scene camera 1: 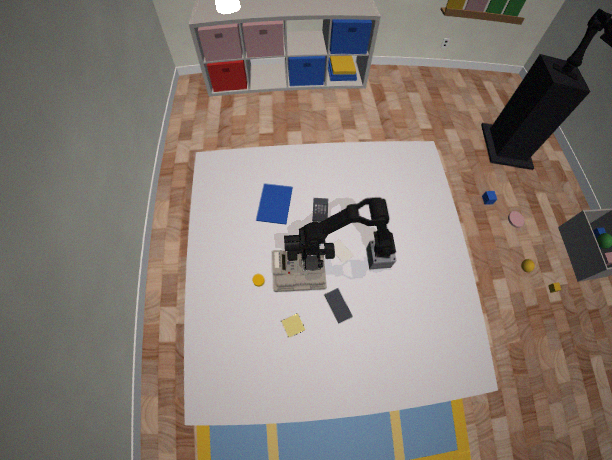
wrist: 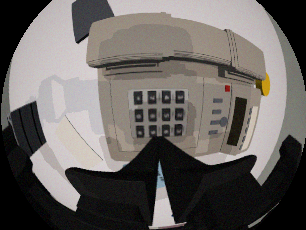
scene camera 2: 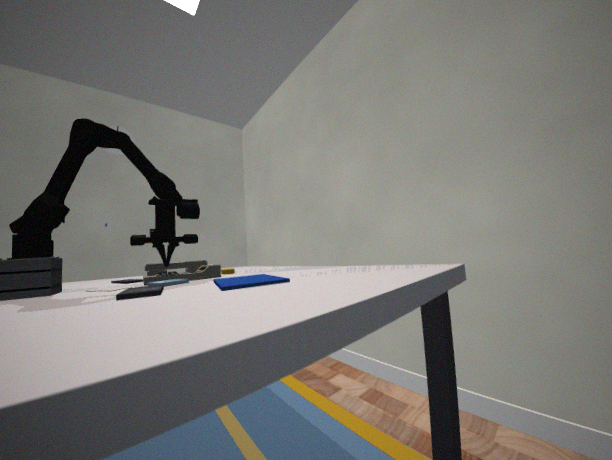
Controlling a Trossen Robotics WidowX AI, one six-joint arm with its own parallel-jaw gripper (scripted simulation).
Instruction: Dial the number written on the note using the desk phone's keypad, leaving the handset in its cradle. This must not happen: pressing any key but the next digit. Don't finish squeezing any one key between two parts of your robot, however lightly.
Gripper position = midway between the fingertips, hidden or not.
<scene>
In view: my gripper (scene camera 2: 166,266), a blue book (scene camera 1: 275,200), a handset (wrist: 124,41) and a beige desk phone (scene camera 1: 281,266).
My gripper is seen too in the wrist view (wrist: 157,140). The beige desk phone is seen too in the wrist view (wrist: 222,115).
</scene>
